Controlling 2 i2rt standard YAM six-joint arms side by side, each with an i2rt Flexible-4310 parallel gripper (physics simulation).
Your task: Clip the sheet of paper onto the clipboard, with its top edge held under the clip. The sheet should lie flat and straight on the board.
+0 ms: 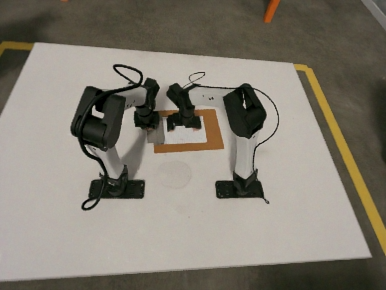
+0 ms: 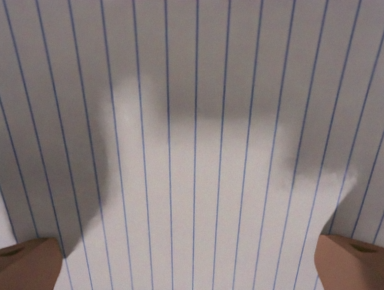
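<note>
The brown clipboard (image 1: 214,131) lies on the table with its grey clip (image 1: 156,136) at its left end. The white lined sheet (image 1: 186,136) (image 2: 210,75) lies on the board, its left edge close against the clip and its sides roughly in line with the board. Whether that edge is under the clip cannot be made out. My left gripper (image 1: 150,129) is at the far end of the clip; its fingers are too small to read. My right gripper (image 1: 183,129) (image 2: 188,247) is open, its fingers wide apart low over the sheet, with nothing between them.
Both arms reach in from bases on the near part of the white table (image 1: 180,235). A faint round mark (image 1: 175,174) shows on the table just in front of the clipboard. Yellow floor lines (image 1: 345,160) run outside the table.
</note>
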